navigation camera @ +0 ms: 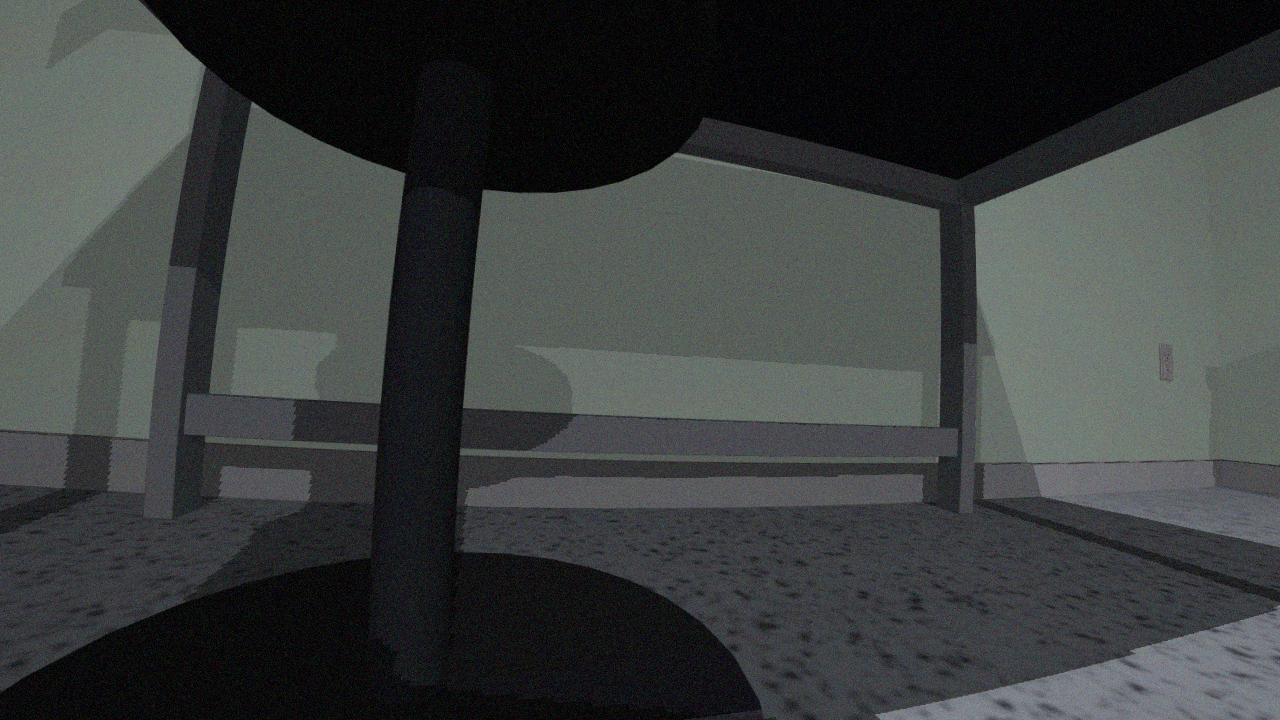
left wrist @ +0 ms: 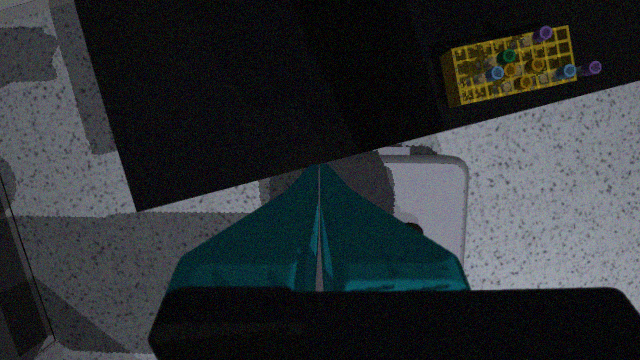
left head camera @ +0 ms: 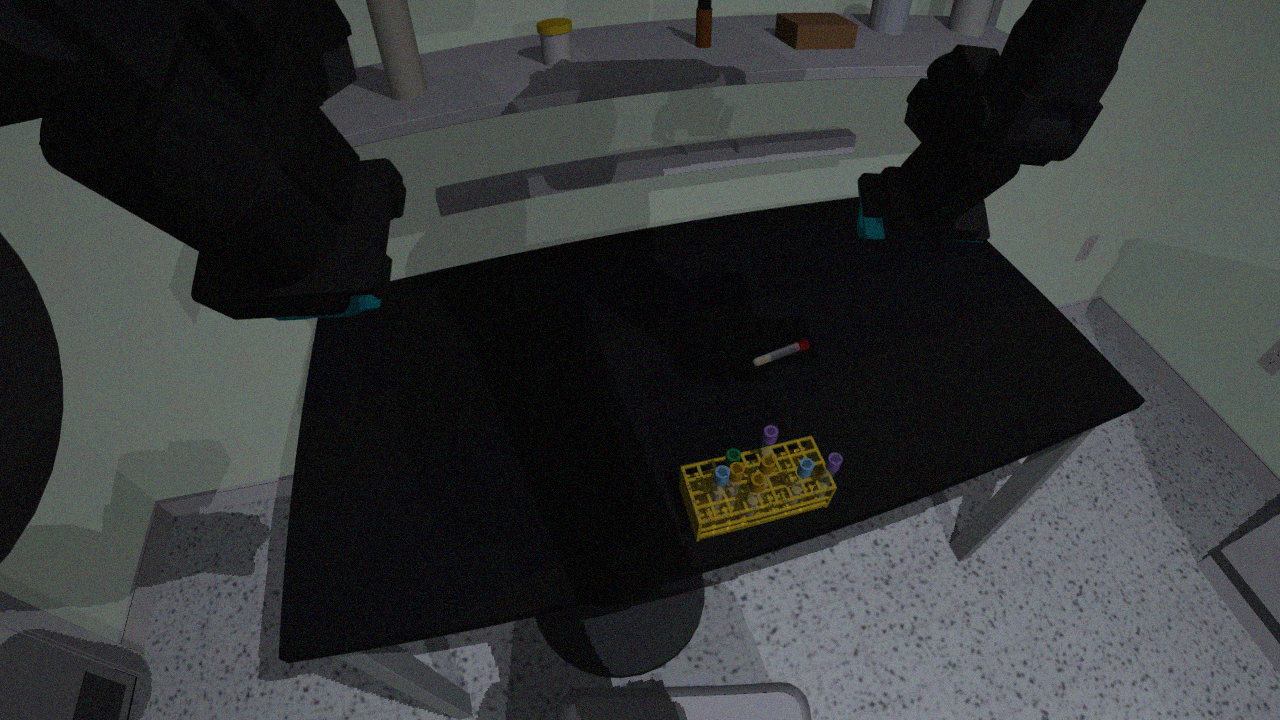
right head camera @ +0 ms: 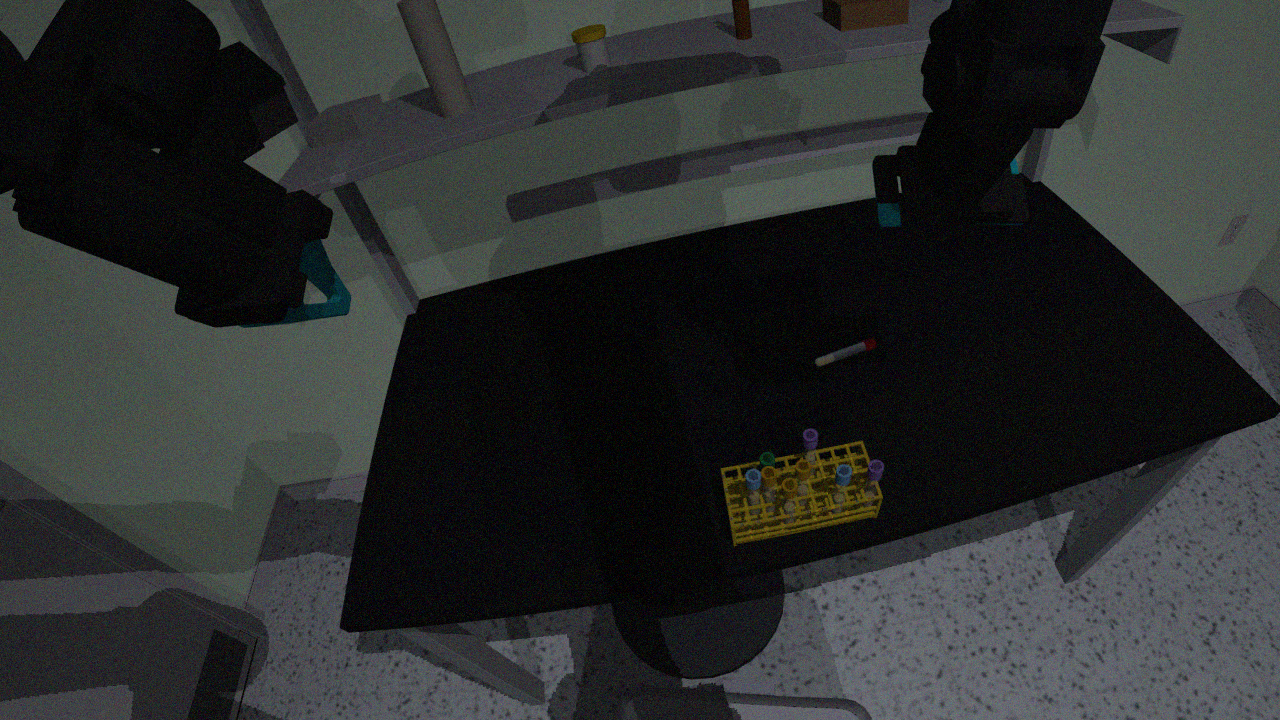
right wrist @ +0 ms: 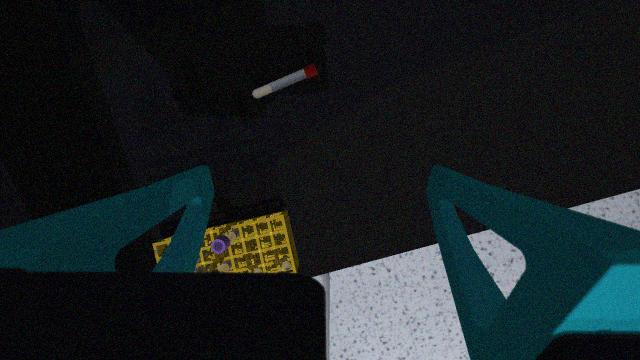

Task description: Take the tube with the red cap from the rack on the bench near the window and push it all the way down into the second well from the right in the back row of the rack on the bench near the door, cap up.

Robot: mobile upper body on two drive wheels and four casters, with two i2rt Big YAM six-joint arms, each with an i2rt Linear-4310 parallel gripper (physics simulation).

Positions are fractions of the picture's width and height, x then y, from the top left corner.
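Note:
The left gripper (left head camera: 0.29, 0.41) is visible, and it appears too in the left wrist view (left wrist: 0.50, 0.50) and the right head camera view (right head camera: 0.27, 0.42). The right gripper (right head camera: 0.73, 0.30) can be seen as well, and again in the left head camera view (left head camera: 0.70, 0.32) and the right wrist view (right wrist: 0.50, 0.49). With the grippers there is a yellow tube rack (right head camera: 0.64, 0.71). The rack appears in the left head camera view (left head camera: 0.54, 0.68), in the left wrist view (left wrist: 0.72, 0.18) and in the right wrist view (right wrist: 0.42, 0.67), while in the navigation camera view it is out of frame.

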